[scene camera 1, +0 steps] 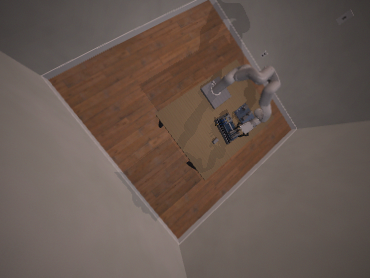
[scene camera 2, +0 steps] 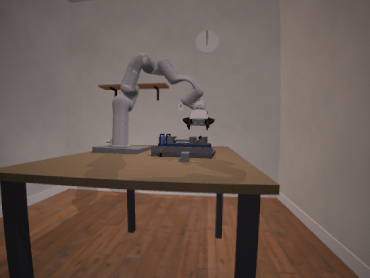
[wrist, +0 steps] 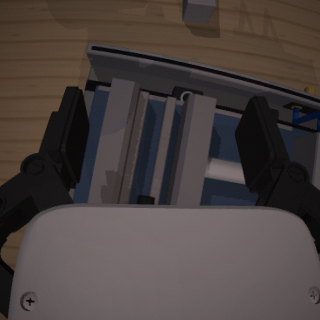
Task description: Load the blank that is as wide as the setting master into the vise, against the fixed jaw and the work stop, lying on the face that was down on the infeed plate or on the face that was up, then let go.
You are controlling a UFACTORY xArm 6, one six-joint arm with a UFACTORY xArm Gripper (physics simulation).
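Places are measured from the arm's base along level axes (x ahead, y left, z up), in centimetres.
Where they show: gripper, fingertip midpoint: (scene camera 1: 236,133) (scene camera 2: 198,127) (wrist: 165,108); arm's base, link origin: (scene camera 1: 215,90) (scene camera 2: 120,146).
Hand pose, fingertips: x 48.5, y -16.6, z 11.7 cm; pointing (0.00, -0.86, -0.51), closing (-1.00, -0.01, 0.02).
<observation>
Each offset is from my fingertips to the top centre of the thing. "spot": to the spot under its first point. Level surfaces: height alone.
The vise {dx -6.8, dy +2.5, dz -4.4 cm} (scene camera 1: 228,134) (scene camera 2: 182,150) (wrist: 172,71) lies below my gripper (scene camera 1: 242,131) (scene camera 2: 198,127) (wrist: 165,108), which is open and empty. In the wrist view, a wide grey jaw (wrist: 114,135) is at the left and another grey jaw (wrist: 196,145), with a light rod at its right, is near the middle. Two narrow strips run between them, with a dark round part {spot: dx +0.6, dy +5.2, dz -4.7 cm} (wrist: 146,199) at their near end. No blank can be made out between the jaws; their near ends are hidden. A small grey block {dx -4.6, dy -18.3, dz -10.7 cm} (scene camera 1: 215,141) (scene camera 2: 185,156) (wrist: 201,11) lies on the table; blank or setting master, I cannot tell.
A dark blue plate {dx -3.5, dy +31.3, dz -13.5 cm} (scene camera 1: 244,114) lies beside the vise; its load is too small to tell. Blue upright parts {spot: dx -18.7, dy +0.0, dz -6.8 cm} (scene camera 2: 161,140) (wrist: 306,118) and a yellow knob {spot: dx -17.4, dy -6.4, dz -10.6 cm} (wrist: 310,91) are at one end of the vise. The robot's base plate (scene camera 2: 120,149) stands farther along the table {dz -14.3 cm} (scene camera 2: 75,170).
</observation>
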